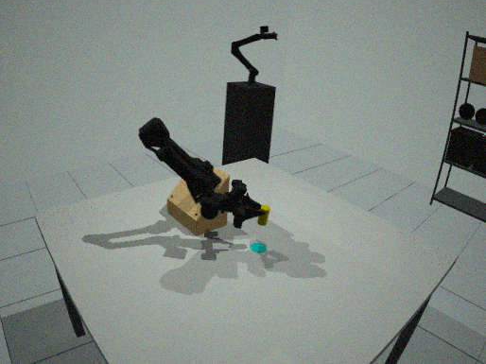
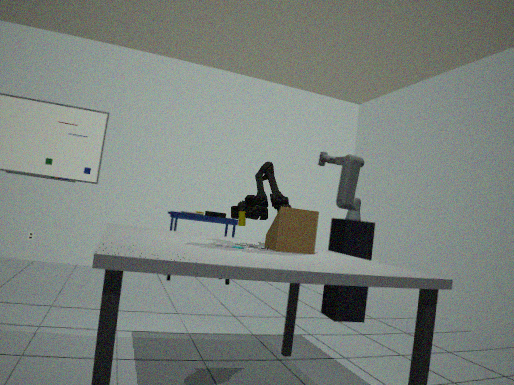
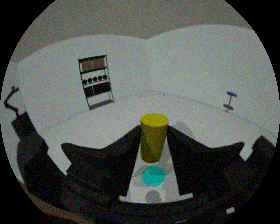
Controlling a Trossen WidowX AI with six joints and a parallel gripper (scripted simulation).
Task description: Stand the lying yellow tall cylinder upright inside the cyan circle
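Right now the cyan circle is 10 mm to the right of my gripper tip and 160 mm below it. Round my gripper tip: yellow tall cylinder (20 mm below).
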